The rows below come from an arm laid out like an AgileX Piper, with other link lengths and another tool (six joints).
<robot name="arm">
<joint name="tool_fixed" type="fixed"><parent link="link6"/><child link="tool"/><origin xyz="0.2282 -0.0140 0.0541" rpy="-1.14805 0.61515 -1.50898"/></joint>
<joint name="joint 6" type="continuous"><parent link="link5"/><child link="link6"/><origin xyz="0.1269 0.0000 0.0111"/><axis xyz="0.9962 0 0.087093"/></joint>
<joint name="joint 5" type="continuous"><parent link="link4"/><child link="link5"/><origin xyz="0.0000 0.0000 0.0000"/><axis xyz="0 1 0"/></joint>
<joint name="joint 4" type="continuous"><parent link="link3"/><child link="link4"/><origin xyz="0.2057 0.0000 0.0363"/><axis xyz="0.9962 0 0.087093"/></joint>
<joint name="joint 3" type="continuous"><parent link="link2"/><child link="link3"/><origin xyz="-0.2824 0.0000 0.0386"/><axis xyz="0 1 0"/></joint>
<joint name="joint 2" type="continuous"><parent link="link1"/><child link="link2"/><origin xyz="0.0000 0.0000 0.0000"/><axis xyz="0 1 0"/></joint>
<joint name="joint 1" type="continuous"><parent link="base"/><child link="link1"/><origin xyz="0.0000 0.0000 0.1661"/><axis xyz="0 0 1"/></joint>
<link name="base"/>
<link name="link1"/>
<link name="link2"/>
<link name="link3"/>
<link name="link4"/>
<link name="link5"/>
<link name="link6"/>
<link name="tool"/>
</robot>
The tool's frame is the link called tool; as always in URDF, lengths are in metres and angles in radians. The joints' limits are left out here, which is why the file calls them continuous.
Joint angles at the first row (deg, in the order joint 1, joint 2, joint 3, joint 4, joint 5, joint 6):
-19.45 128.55 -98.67 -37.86 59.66 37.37
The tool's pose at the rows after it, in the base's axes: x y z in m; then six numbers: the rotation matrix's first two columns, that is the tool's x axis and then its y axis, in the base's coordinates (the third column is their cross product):
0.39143, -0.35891, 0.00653, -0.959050, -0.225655, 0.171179, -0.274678, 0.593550, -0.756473
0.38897, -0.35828, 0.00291, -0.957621, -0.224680, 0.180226, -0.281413, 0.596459, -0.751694
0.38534, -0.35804, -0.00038, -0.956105, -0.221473, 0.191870, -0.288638, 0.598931, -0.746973
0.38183, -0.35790, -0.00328, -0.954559, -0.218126, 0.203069, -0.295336, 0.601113, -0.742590
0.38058, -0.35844, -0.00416, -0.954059, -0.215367, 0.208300, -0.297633, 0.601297, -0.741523
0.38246, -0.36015, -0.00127, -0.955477, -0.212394, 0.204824, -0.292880, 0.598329, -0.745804
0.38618, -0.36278, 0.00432, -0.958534, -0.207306, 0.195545, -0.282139, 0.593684, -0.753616
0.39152, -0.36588, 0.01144, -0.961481, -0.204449, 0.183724, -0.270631, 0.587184, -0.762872
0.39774, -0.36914, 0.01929, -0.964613, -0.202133, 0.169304, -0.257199, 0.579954, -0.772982
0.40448, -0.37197, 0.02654, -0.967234, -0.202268, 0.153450, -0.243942, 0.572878, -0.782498
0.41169, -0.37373, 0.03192, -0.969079, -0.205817, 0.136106, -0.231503, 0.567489, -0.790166
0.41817, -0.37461, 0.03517, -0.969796, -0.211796, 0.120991, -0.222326, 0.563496, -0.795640
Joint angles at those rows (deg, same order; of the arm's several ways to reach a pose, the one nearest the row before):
-19.45 128.92 -98.67 -37.47 59.67 37.06
-19.45 129.31 -98.67 -37.41 59.90 36.99
-19.45 129.71 -98.68 -37.44 60.31 37.00
-19.45 130.09 -98.71 -37.49 60.73 37.00
-19.45 130.37 -98.97 -37.55 61.06 37.01
-19.45 130.44 -99.67 -37.64 61.39 36.99
-19.45 130.44 -100.81 -37.72 61.85 36.97
-19.45 130.44 -102.26 -37.78 62.35 36.75
-19.45 130.44 -103.85 -37.84 62.81 36.51
-19.45 130.44 -105.29 -37.87 63.01 36.27
-19.45 130.44 -106.36 -37.81 62.79 36.08
-19.45 130.44 -106.96 -37.74 62.28 35.96

